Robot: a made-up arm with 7 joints.
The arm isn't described. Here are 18 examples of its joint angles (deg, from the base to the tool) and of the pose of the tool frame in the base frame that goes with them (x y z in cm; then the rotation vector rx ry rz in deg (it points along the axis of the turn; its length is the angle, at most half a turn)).
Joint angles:
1: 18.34 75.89 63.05 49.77 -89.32 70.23 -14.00
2: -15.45 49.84 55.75 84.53 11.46 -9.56 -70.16
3: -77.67 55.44 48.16 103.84 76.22 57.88 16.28
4: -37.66 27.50 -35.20 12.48 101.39 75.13 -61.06
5: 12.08 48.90 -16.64 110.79 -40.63 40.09 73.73
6: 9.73 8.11 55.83 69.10 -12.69 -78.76 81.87
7: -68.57 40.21 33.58 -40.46 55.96 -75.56 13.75
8: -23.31 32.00 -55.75 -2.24 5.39 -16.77 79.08
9: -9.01 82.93 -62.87 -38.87 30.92 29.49 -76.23
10: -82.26 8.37 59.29 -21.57 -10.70 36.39 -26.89
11: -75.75 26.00 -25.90 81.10 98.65 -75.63 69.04
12: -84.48 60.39 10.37 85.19 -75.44 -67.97 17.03
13: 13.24 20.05 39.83 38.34 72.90 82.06 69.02
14: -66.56 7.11 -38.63 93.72 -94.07 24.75 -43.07
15: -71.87 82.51 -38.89 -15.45 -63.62 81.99 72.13
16: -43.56 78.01 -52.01 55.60 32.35 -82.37 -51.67
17: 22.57 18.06 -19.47 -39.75 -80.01 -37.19 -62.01
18: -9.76 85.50 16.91 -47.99 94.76 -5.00 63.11
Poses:
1: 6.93 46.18 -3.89 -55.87 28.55 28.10
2: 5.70 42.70 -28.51 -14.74 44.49 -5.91
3: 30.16 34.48 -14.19 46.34 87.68 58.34
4: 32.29 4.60 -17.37 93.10 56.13 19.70
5: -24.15 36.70 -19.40 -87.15 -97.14 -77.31
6: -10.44 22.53 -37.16 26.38 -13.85 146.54
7: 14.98 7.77 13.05 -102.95 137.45 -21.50
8: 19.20 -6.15 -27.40 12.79 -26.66 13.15
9: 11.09 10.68 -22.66 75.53 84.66 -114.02
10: 27.86 20.58 10.76 -24.91 -57.93 -2.69
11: 40.27 8.12 -19.73 63.09 -59.52 -49.26
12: 29.76 38.17 3.84 -42.36 -80.26 82.82
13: -8.38 31.81 -29.97 -128.47 -70.68 -57.68
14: 36.69 1.49 -31.62 -63.41 43.58 -29.61
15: 30.87 13.78 2.13 70.05 18.32 53.39
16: 24.41 33.07 -15.09 84.56 44.21 -119.88
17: 12.31 5.69 -19.15 -57.88 -55.46 -44.31
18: 20.61 7.68 4.02 -94.53 139.93 -8.07
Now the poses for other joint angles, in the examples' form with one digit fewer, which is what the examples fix.
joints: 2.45 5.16 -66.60 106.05 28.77 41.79 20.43
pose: -14.3 18.1 -41.1 130.4 96.3 -54.1
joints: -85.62 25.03 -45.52 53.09 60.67 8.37 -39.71
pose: 48.0 -1.7 -3.7 120.3 22.2 -26.5
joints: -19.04 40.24 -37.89 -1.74 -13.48 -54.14 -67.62
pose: 22.7 2.9 -21.5 31.7 -34.9 -112.0
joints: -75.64 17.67 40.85 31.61 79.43 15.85 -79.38
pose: 42.7 19.4 1.4 40.1 36.8 -26.9
